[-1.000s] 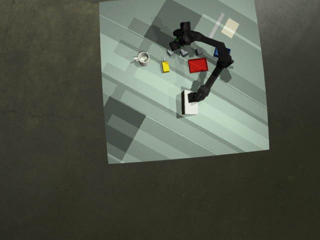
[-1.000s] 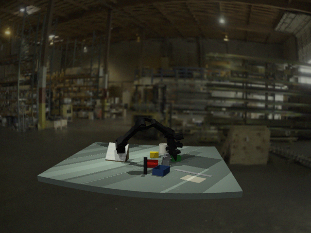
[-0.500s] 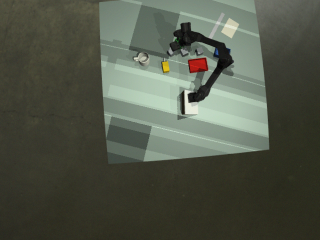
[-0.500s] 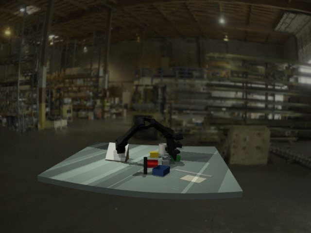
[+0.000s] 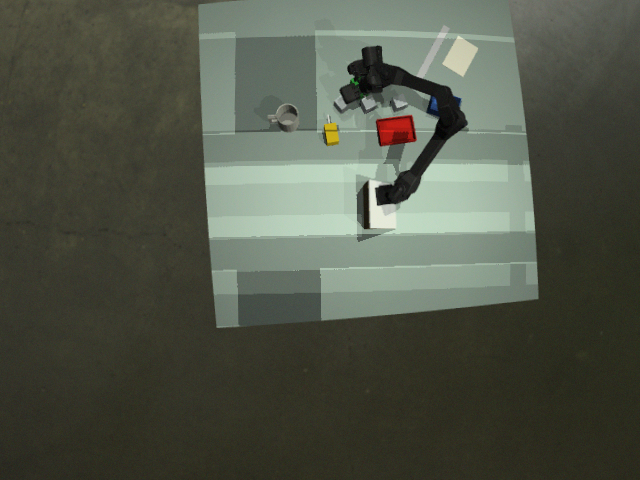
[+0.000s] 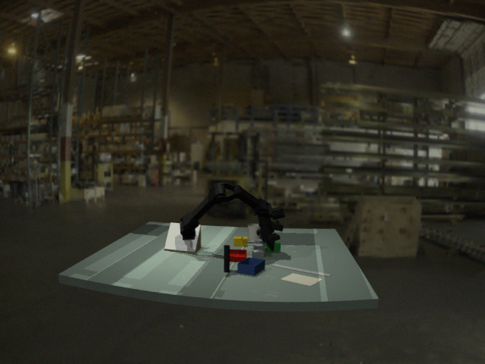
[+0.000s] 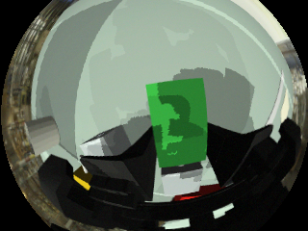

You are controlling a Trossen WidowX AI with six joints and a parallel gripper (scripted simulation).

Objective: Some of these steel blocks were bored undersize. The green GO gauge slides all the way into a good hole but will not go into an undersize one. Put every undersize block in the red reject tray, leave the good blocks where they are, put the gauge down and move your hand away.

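Now: gripper tip 60 mm past the steel block, 20 mm to the left of it and 10 mm below it. Also, from my gripper tip: red reject tray 170 mm behind, 120 mm to the right, 10 mm below; then yellow block 140 mm to the left, 130 mm behind, 10 mm above; then green GO gauge 20 mm behind, 10 mm to the right, 10 mm above.
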